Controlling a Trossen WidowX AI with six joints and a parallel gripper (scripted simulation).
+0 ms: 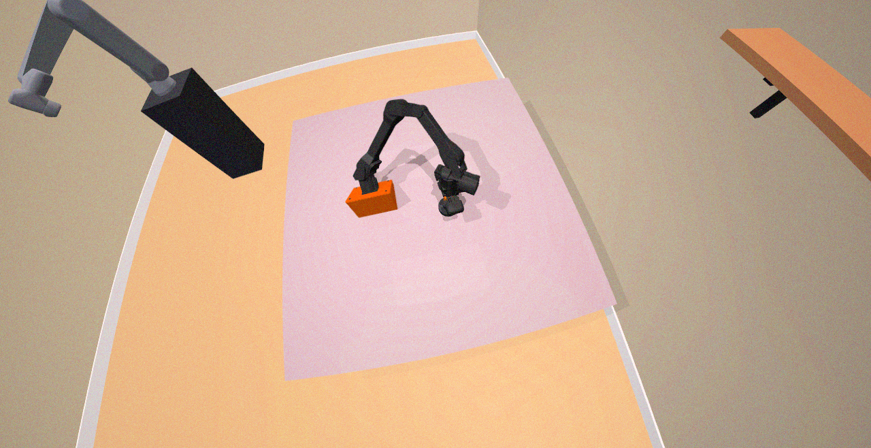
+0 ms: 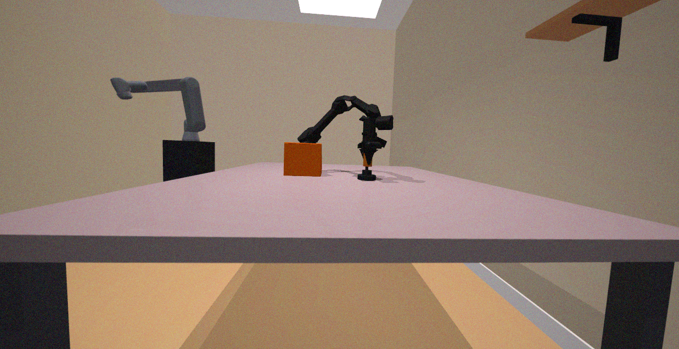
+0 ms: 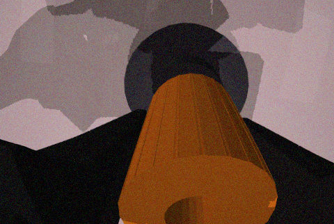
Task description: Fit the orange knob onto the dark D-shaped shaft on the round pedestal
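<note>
The orange knob is 2 cm above my gripper tip. The rest, counted from my gripper tip: dark round pedestal (4 cm below).
</note>
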